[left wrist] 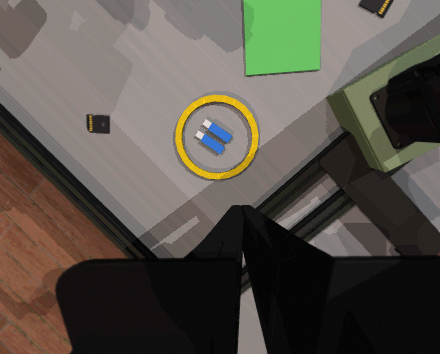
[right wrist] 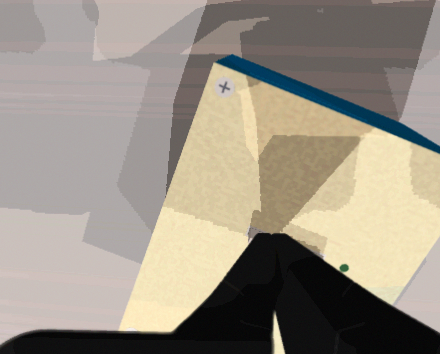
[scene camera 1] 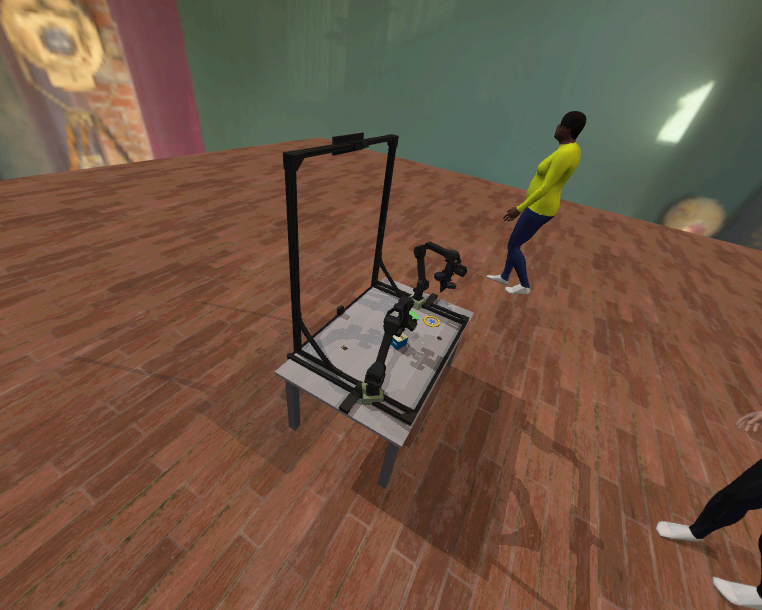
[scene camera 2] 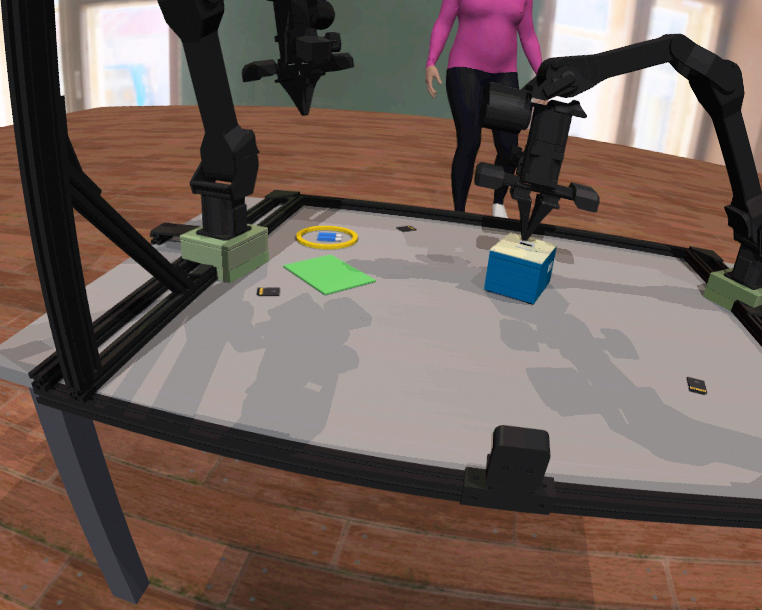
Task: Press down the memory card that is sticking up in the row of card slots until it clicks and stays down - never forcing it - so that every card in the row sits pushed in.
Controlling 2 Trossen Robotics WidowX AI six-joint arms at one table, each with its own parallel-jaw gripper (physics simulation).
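Places are measured from the left arm's base along level axes (x ahead, y left, z up), in centimetres.
Pixels of known places: left gripper, between the fingertips: (left wrist: 240, 214) (scene camera 1: 440, 291) (scene camera 2: 305, 115); right gripper, between the fingertips: (right wrist: 269, 247) (scene camera 2: 524, 239); left arm's base, origin of its link: (left wrist: 412, 107) (scene camera 1: 417, 297) (scene camera 2: 224, 231); right arm's base, origin of its link: (scene camera 1: 372, 390) (scene camera 2: 745, 280).
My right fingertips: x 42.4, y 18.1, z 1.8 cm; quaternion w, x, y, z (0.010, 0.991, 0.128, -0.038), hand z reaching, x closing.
Observation:
For each thing: its top centre in the pictures, then the offset to it from my right fingertips. "pt": a spot on its surface instead.
- grey edge, a spot on its surface: (right wrist: 254, 232) pt dx -0.5, dy +0.1, dz -0.6 cm
- yellow ring, a spot on its surface: (left wrist: 179, 137) pt dx -32.1, dy +5.6, dz -6.9 cm
- green sheet, centre of its top: (left wrist: 281, 19) (scene camera 2: 328, 272) dx -26.6, dy -12.6, dz -7.2 cm
The card-slot block, blue with a cream top (scene camera 2: 517, 279) (right wrist: 200, 175) (scene camera 1: 399, 344), stands on the table. My right gripper (scene camera 2: 525, 237) (right wrist: 269, 247) is shut and empty, with its fingertips pointing down at the slot opening in the top. A grey edge (right wrist: 254, 232) shows beside the tips in the right wrist view; the fingers hide most of the slot. Whether a card stands up there, and whether the tips touch it, I cannot tell. My left gripper (scene camera 2: 305, 113) (left wrist: 240, 214) is shut and empty, high above the table and away from the block.
Loose black cards (scene camera 2: 268, 291) (scene camera 2: 406, 228) (scene camera 2: 696, 385) lie flat on the table. A yellow ring (left wrist: 179, 137) surrounds two blue-and-white sticks (left wrist: 220, 132) (left wrist: 211, 143). A green sheet (scene camera 2: 329, 274) (left wrist: 282, 37) lies near the left arm's base. Black rails edge the table.

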